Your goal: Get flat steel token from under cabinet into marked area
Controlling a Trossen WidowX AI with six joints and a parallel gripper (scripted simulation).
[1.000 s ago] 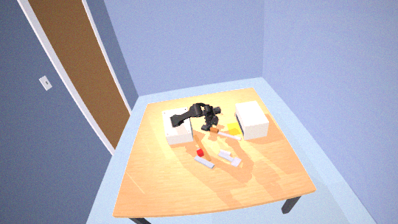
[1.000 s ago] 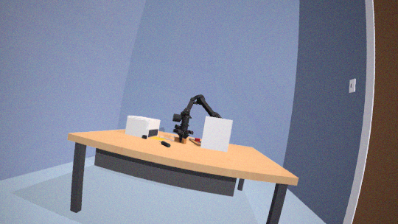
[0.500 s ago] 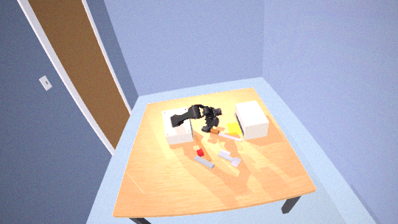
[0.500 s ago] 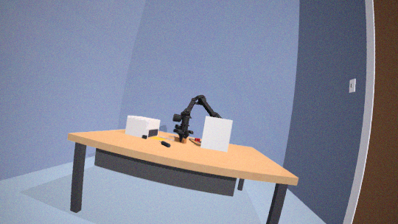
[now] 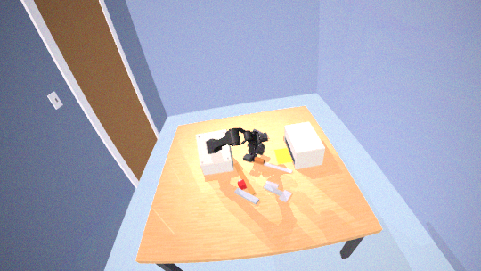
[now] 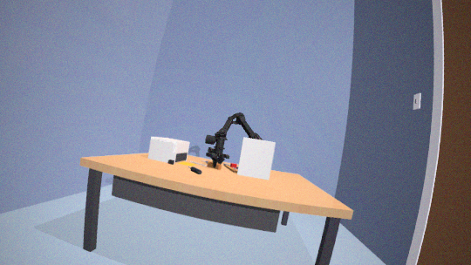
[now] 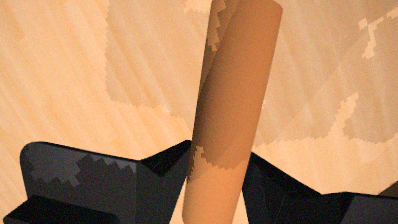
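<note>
The wooden stick lies 110 mm behind my gripper tip and 130 mm to the right of it. From my gripper tip the other things lie so: grey bar 110 mm behind, 280 mm to the right; red cube 130 mm behind, 200 mm to the right, 10 mm above; black-handled tool 120 mm ahead, 270 mm to the left.
</note>
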